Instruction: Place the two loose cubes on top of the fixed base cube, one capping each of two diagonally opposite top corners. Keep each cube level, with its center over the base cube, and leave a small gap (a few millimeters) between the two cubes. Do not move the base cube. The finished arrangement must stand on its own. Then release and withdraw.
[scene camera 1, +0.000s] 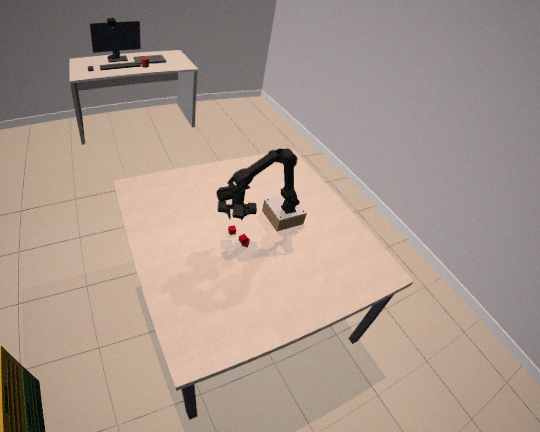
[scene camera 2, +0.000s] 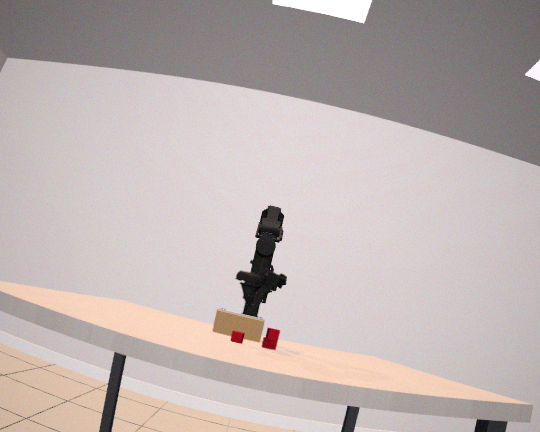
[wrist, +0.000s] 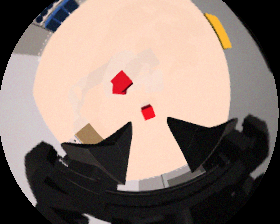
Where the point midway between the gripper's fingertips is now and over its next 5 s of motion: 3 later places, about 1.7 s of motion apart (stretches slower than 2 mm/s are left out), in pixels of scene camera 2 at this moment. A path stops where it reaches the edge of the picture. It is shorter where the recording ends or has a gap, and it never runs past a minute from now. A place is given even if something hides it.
My gripper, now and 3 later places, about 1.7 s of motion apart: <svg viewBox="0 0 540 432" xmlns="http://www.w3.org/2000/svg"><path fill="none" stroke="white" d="M251 308L238 333L244 307L274 312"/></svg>
